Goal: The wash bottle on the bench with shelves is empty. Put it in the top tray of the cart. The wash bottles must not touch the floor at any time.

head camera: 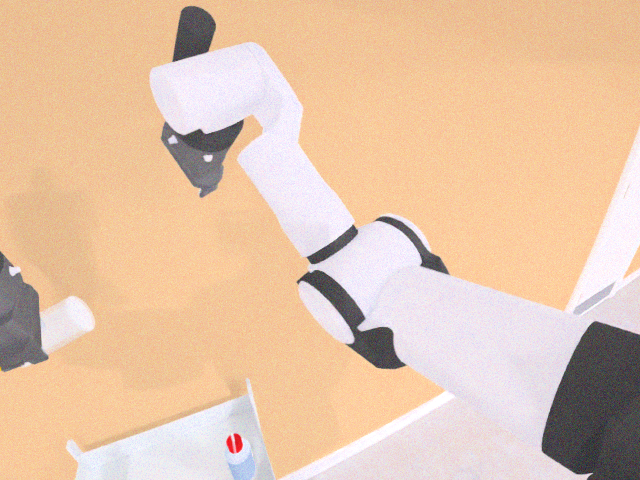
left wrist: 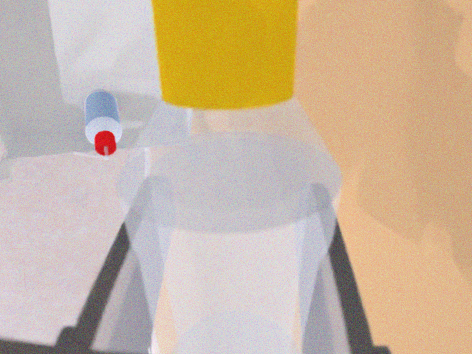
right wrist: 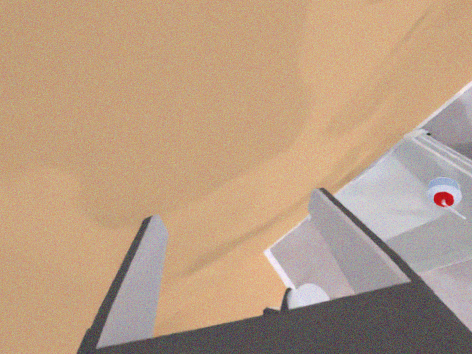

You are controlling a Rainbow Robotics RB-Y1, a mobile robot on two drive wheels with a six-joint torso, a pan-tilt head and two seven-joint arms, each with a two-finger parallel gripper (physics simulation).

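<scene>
A clear wash bottle with a yellow cap lies sideways in my left gripper, which is shut on its translucent body. In the head camera, the gripper hides its cap end and the bottle's pale base sticks out. It is up and to the left of the cart's top tray. My right gripper is open and empty, above and beyond the tray in the head camera. Part of the tray is cut off by the head camera's lower edge.
A blue wash bottle with a red cap stands in the tray near its right side in the head camera. A white strip runs along the edge of the orange surface. A white post slants at the right.
</scene>
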